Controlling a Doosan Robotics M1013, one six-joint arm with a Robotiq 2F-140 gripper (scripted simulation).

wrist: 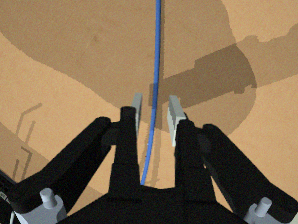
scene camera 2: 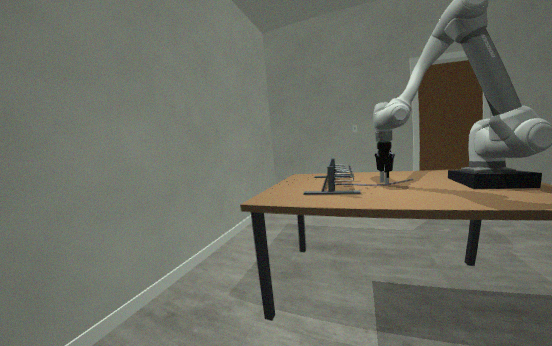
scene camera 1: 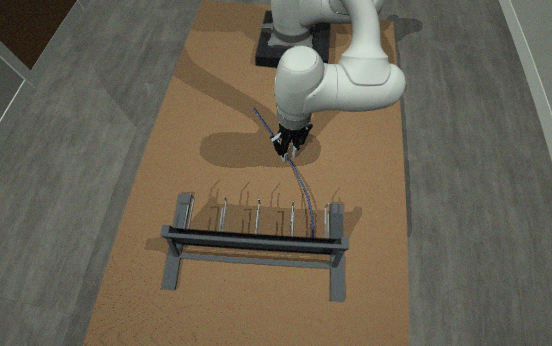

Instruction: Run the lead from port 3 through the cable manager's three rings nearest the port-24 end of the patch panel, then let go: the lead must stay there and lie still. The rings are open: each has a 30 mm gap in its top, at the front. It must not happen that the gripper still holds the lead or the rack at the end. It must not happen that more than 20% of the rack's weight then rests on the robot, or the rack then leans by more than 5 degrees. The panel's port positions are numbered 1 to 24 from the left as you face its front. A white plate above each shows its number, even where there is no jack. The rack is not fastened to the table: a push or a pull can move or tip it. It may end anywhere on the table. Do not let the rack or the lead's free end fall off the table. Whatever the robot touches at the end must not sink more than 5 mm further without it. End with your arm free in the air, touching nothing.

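The gripper appears in the pictures together with a grey rack, and the wrist view shows the gripper too.
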